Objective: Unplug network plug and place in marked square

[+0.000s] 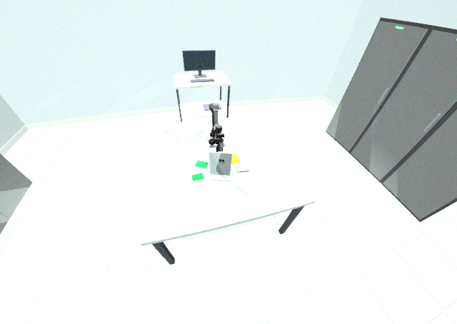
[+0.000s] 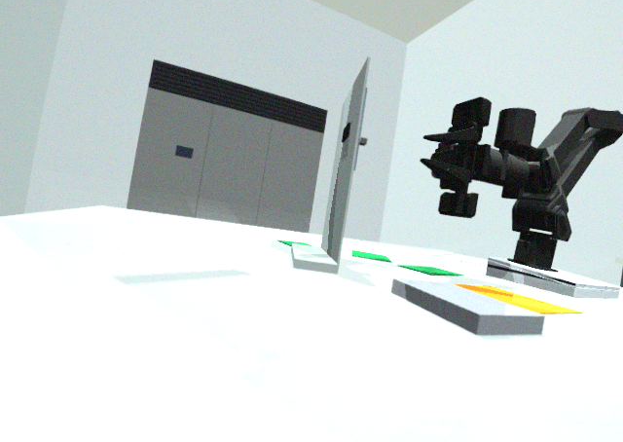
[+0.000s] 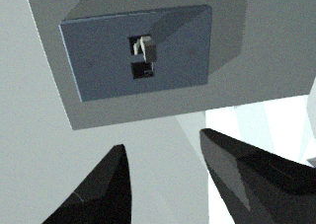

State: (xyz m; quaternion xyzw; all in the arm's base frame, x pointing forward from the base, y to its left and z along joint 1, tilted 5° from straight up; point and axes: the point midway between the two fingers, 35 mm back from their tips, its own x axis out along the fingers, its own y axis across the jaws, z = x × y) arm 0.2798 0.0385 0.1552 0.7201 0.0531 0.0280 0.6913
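The network plug is 100 mm ahead of my gripper tip and 20 mm to the right of it. From my gripper tip the other things lie so: flat grey slab (180 mm to the left, 180 mm below, 50 mm ahead); upright grey panel (130 mm ahead, 70 mm below, 10 mm to the right); orange marked square (190 mm below, 110 mm to the left, 70 mm behind).
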